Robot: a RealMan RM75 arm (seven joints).
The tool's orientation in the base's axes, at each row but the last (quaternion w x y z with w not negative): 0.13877 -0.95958 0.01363 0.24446; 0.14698 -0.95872 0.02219 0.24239; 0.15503 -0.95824 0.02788 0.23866; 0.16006 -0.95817 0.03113 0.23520; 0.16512 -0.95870 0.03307 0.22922; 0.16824 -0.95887 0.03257 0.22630; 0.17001 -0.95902 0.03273 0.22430; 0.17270 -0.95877 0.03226 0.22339
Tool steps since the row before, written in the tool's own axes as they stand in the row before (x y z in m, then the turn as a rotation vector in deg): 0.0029 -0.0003 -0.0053 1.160 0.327 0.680; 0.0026 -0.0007 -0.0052 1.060 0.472 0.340; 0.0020 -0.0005 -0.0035 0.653 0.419 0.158; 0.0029 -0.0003 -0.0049 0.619 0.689 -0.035; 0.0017 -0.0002 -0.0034 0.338 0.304 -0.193; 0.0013 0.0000 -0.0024 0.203 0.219 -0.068; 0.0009 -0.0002 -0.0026 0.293 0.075 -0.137; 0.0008 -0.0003 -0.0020 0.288 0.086 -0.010
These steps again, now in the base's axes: 0.0050 -0.0010 0.0032 0.674 -0.080 -1.206; 0.0048 -0.0008 0.0033 0.725 -0.321 -0.913; 0.0034 -0.0006 0.0021 0.453 -0.336 -0.556; 0.0048 -0.0012 0.0029 0.472 -0.654 -0.457; 0.0030 -0.0009 0.0022 0.342 -0.347 -0.082; 0.0022 -0.0008 0.0014 0.180 -0.226 -0.101; 0.0019 -0.0007 0.0019 0.310 -0.113 -0.037; 0.0016 -0.0004 0.0014 0.251 -0.080 -0.145
